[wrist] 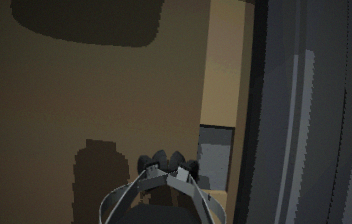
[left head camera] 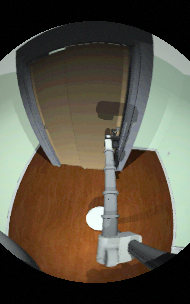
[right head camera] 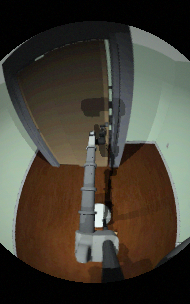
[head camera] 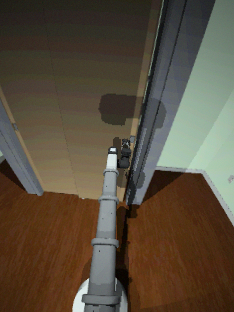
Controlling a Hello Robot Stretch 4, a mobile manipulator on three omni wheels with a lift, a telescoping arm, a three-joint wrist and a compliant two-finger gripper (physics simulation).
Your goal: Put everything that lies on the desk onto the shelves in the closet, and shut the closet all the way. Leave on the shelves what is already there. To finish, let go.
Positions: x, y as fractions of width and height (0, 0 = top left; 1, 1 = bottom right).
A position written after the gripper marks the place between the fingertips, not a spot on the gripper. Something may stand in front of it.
Note:
In view: the gripper (wrist: 0.48, 0.73) and a grey closet frame (wrist: 0.82, 0.72).

